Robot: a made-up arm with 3 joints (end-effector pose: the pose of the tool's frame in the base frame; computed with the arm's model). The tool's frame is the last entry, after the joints.
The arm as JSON. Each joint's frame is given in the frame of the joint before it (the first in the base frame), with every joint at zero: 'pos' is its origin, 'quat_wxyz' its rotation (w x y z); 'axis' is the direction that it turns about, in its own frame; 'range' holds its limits. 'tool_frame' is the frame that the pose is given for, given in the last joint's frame.
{
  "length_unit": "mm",
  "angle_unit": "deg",
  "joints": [
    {
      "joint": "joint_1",
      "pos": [
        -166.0,
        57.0,
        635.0
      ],
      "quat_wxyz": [
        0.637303,
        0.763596,
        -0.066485,
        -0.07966
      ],
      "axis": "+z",
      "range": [
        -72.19,
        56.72
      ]
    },
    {
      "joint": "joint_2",
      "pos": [
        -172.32,
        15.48,
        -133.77
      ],
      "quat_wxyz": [
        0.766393,
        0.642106,
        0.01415,
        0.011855
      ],
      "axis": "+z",
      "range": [
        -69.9,
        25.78
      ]
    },
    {
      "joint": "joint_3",
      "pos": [
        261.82,
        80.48,
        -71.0
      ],
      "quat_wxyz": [
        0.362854,
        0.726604,
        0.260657,
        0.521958
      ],
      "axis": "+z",
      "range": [
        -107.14,
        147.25
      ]
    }
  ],
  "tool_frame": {
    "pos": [
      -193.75,
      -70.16,
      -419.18
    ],
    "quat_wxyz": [
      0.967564,
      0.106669,
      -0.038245,
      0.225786
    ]
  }
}
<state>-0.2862 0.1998 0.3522</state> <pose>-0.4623 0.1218 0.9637 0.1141 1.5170 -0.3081</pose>
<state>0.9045 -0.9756 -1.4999</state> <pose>-0.2658 0.0962 0.3963 -1.0881 -0.7787 -1.3745</pose>
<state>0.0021 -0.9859 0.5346</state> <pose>-0.3039 -0.0372 0.8721 -0.4788 1.2165 0.7986</pose>
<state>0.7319 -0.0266 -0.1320</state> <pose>-0.5238 0.2470 0.5341 -0.1891 0.4333 -0.7784</pose>
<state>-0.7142 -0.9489 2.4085</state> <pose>-0.1155 -0.0970 0.5591 -1.4348 -1.6747 -1.6467</pose>
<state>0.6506 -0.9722 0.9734</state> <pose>-0.3664 -0.0388 0.7898 -0.5028 0.9436 0.7555</pose>
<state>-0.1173 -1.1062 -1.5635</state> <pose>-0.3996 0.0801 0.5834 -1.2831 -0.1298 -0.5420</pose>
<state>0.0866 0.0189 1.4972</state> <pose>-0.5138 -0.0883 0.7717 0.8134 1.1728 0.7039</pose>
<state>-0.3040 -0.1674 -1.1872</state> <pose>-0.4820 0.2138 0.7306 -1.2575 0.8608 -0.9400</pose>
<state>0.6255 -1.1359 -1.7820</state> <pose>-0.2585 0.0713 0.4325 -1.1952 -0.8789 -1.2441</pose>
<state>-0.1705 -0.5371 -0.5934</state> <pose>-0.4734 0.1331 0.7994 -0.8963 0.9032 -0.3116</pose>
